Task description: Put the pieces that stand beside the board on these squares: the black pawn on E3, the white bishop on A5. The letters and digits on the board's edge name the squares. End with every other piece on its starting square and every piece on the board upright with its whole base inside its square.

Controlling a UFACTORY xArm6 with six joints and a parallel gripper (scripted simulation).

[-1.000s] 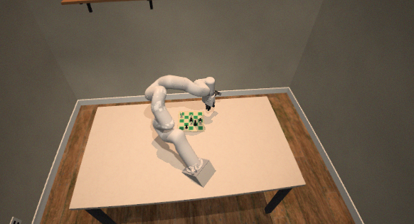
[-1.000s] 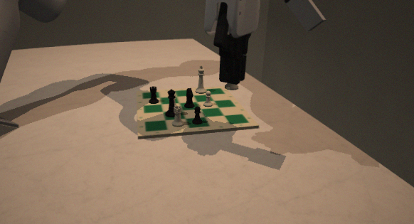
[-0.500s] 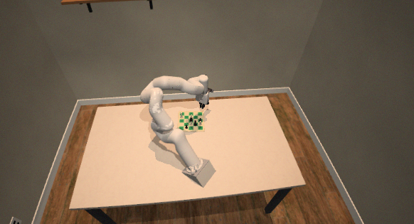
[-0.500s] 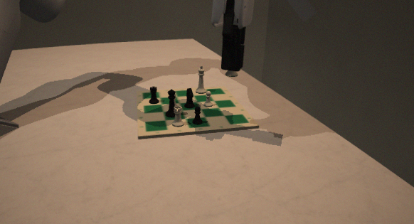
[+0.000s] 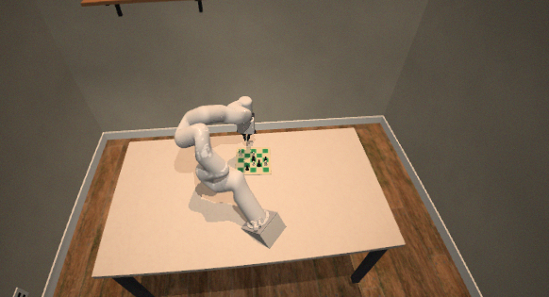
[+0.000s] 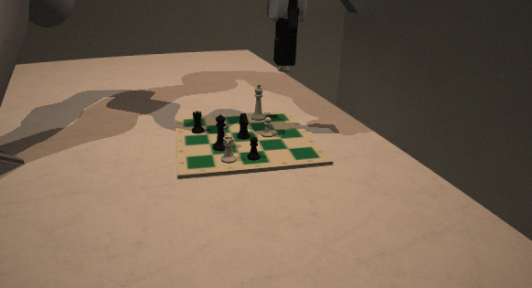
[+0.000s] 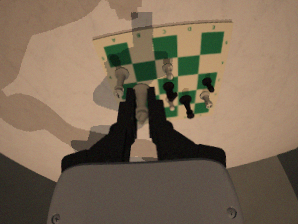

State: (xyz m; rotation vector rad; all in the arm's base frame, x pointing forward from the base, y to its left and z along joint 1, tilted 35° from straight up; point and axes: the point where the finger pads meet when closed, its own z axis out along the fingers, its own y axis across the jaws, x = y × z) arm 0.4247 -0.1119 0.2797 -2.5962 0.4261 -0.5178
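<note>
My hand is 30 mm past the white bishop, 40 mm to the right of it and 100 mm above it. The rest, counted from my hand: black bishop 80 mm behind, 30 mm to the right, 110 mm below; black pawn 90 mm behind, 110 mm to the right, 120 mm below; chessboard 80 mm behind, 30 mm to the right, 130 mm below.
</note>
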